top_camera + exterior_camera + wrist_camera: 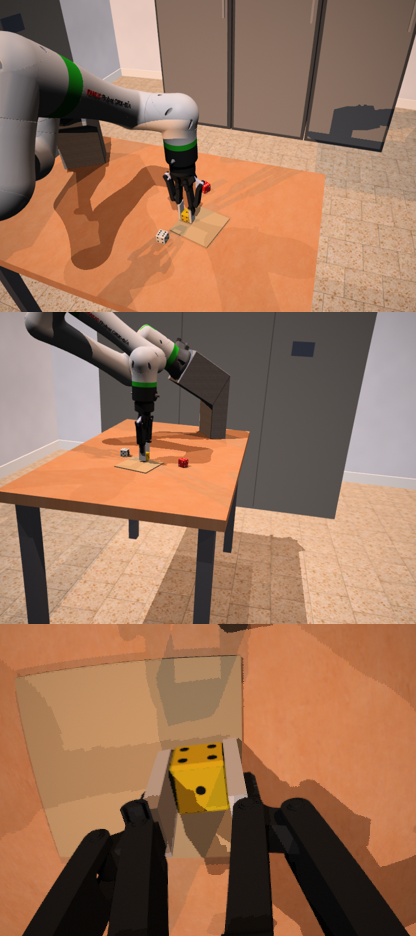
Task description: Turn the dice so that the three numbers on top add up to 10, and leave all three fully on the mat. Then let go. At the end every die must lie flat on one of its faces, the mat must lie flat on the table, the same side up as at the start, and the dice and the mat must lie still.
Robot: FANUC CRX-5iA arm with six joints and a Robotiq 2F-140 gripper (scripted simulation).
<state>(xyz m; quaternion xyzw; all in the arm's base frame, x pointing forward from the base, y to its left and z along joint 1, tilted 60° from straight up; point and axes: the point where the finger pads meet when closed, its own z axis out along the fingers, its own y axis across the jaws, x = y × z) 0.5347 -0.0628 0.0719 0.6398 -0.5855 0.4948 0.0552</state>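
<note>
Right now the yellow die is 2 cm below my hand. Round my hand: white die 9 cm to the right, 5 cm behind, 3 cm below; tan mat 4 cm below, 4 cm ahead, 1 cm to the right; red die 16 cm to the left, 3 cm below, 3 cm ahead.
</note>
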